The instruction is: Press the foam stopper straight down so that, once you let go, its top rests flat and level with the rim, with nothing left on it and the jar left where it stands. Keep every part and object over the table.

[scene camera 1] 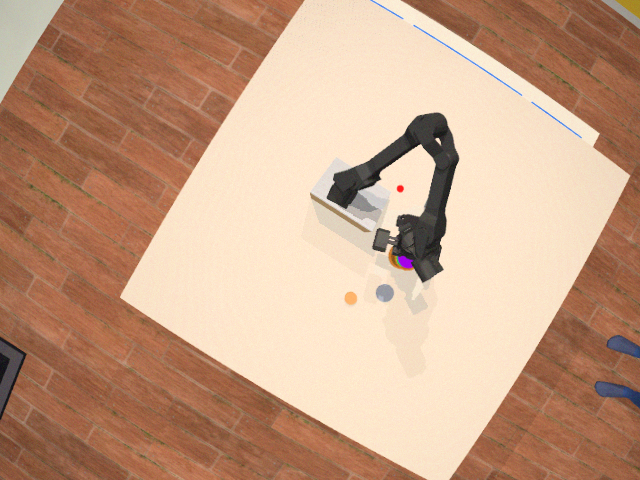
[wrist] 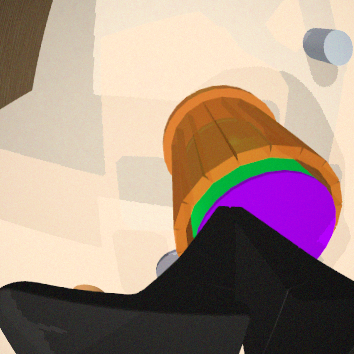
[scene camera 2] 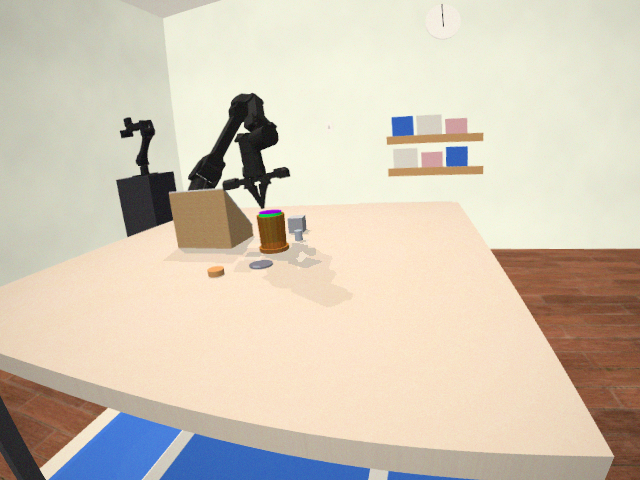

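The translucent orange-brown jar stands upright on the table. At its mouth shows the stopper, with a green part and a round purple top. In scene camera 2 the green and purple show a little above the rim. In the wrist view the purple is off-centre on the green, with a green crescent along one side. My gripper is shut and empty, pointing down just above the purple top; whether it touches cannot be told. The arm hides part of the jar in scene camera 1.
A wedge-shaped box stands beside the jar, under the arm's base. A grey disc and an orange disc lie nearby. A grey cylinder and grey block are behind the jar.
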